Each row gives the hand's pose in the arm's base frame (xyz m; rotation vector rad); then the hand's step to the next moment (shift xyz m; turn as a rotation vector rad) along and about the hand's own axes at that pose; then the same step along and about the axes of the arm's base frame.
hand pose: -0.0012 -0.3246 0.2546 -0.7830 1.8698 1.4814
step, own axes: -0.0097 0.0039 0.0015 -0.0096 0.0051 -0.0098
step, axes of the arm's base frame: 0.0033 0.0029 0.0096 0.0011 -0.0079 0.0123
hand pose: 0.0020 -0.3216 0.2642 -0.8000 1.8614 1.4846
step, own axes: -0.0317 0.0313 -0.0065 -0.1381 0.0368 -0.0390
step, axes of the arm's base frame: -0.0051 0.0019 0.0447 0.0540 -0.0205 0.1364
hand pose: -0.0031 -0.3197 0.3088 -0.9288 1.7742 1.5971
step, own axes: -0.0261 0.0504 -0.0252 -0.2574 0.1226 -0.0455
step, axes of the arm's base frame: -0.0240 -0.0196 0.0538 0.0563 -0.0089 0.2830
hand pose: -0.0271 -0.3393 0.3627 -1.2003 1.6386 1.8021
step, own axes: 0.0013 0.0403 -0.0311 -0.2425 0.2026 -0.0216
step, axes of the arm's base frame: -0.0226 -0.0384 0.0246 -0.0218 -0.0069 0.3159
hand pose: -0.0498 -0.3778 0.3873 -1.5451 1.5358 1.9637
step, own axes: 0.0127 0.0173 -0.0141 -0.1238 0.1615 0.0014
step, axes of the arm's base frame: -0.0090 -0.0240 0.0012 -0.0582 -0.0189 0.1941
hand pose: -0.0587 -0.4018 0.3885 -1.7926 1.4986 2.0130
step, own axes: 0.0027 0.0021 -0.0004 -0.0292 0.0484 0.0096
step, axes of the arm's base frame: -0.0018 -0.0028 -0.0008 -0.0267 -0.0037 0.0506
